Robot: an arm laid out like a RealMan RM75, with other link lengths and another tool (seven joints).
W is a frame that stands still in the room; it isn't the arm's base.
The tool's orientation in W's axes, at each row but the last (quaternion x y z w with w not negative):
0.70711 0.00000 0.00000 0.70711
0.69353 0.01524 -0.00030 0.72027
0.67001 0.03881 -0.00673 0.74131
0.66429 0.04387 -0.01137 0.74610
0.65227 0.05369 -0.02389 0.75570
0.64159 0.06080 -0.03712 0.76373
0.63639 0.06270 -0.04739 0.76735
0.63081 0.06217 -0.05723 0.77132
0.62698 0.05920 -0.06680 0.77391
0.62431 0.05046 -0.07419 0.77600
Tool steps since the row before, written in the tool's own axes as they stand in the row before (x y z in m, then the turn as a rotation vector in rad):
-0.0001 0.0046 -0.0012 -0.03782 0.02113 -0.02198
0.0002 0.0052 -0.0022 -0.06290 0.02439 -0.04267
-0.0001 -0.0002 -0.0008 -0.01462 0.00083 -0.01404
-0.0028 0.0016 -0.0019 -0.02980 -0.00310 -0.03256
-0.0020 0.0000 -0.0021 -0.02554 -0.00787 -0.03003
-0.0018 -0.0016 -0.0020 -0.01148 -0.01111 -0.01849
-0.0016 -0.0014 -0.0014 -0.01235 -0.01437 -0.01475
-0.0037 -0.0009 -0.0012 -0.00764 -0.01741 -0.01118
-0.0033 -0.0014 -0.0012 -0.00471 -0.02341 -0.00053
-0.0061 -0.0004 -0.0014 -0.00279 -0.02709 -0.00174
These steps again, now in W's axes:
-0.0001 0.0012 0.0046 -0.03782 0.02198 0.02113
0.0003 0.0024 0.0051 -0.06326 0.04226 0.02417
-0.0002 0.0008 -0.0003 -0.01520 0.01342 0.00040
-0.0028 0.0020 0.0016 -0.03155 0.03071 -0.00437
-0.0021 0.0020 -0.0001 -0.02770 0.02765 -0.00917
-0.0021 0.0017 -0.0016 -0.01370 0.01603 -0.01236
-0.0018 0.0011 -0.0014 -0.01492 0.01174 -0.01470
-0.0038 0.0010 -0.0005 -0.01070 0.00759 -0.01773
-0.0035 0.0010 -0.0010 -0.00880 -0.00414 -0.02182
-0.0061 0.0016 0.0004 -0.00755 -0.00383 -0.02594

